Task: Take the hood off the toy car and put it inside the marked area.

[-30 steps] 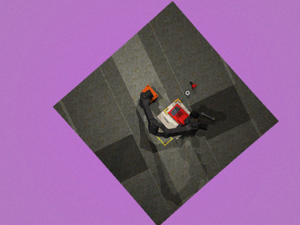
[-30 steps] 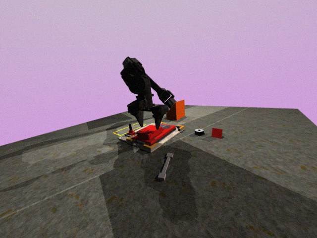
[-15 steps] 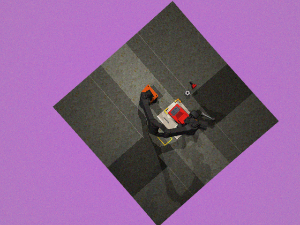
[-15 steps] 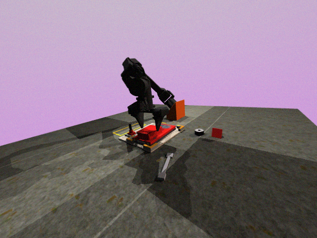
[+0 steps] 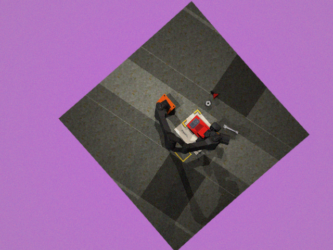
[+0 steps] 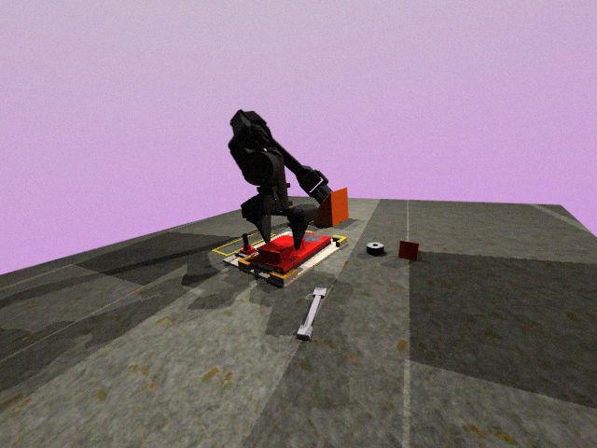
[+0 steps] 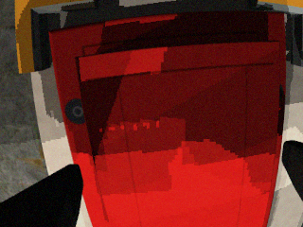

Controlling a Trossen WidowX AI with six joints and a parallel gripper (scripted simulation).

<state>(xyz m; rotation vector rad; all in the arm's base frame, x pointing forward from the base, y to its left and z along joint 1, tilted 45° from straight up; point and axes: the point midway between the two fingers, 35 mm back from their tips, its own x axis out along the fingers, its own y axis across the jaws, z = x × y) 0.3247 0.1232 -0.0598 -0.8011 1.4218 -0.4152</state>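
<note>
My gripper tip is right at the red hood. Also, from my gripper tip: grey wrench-like bar: 180 mm to the left, 80 mm ahead, 40 mm below; then black wheel: 170 mm behind, 140 mm to the left, 30 mm below.
</note>
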